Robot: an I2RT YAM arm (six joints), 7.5 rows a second.
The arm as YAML. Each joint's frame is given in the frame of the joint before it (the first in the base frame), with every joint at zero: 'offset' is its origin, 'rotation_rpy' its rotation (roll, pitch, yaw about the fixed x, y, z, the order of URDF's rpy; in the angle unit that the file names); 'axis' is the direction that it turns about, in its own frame. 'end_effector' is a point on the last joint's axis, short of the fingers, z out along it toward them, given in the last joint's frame.
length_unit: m
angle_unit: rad
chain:
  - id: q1
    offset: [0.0, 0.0, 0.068]
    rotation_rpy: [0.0, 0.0, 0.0]
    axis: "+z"
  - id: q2
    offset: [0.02, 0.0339, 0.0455]
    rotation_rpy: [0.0, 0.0, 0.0]
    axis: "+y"
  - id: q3
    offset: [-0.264, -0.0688, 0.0]
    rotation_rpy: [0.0, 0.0, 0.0]
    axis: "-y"
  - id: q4
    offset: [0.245, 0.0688, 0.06]
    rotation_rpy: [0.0, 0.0, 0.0]
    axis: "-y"
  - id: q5
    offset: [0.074, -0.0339, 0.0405]
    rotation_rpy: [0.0, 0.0, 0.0]
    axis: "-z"
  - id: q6
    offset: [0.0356, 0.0, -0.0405]
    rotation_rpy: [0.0, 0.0, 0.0]
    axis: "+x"
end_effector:
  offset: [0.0, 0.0, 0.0]
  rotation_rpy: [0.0, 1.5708, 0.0]
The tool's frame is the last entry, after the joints.
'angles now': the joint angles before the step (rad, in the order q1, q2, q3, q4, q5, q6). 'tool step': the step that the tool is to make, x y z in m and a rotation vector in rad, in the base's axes. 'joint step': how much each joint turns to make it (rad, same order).
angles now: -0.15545 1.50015 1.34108 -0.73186 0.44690 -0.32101
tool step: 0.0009 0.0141 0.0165 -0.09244 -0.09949 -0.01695
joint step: 0.05471 -0.03215 0.00008 0.07831 0.10654 0.00012
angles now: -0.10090 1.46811 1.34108 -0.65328 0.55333 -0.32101
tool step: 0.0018 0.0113 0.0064 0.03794 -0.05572 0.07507
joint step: 0.02988 -0.01458 -0.00025 0.03789 -0.06209 0.00010
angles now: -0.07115 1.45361 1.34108 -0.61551 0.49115 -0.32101
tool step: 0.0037 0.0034 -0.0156 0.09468 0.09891 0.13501
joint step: -0.00496 0.02937 -0.00218 -0.05887 -0.16098 -0.03854
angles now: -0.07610 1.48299 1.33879 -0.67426 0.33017 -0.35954
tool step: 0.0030 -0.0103 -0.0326 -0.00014 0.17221 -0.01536
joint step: -0.03053 0.06439 -0.02541 -0.07423 0.00304 -0.02290
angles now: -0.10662 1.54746 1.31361 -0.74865 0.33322 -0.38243
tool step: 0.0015 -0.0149 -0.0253 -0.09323 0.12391 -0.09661
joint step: -0.03200 0.05929 -0.02249 -0.03038 0.12553 0.00119
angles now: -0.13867 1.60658 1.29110 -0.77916 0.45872 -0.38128
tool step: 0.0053 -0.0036 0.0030 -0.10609 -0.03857 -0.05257
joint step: 0.00205 0.00723 0.00187 0.05830 0.11375 -0.00024
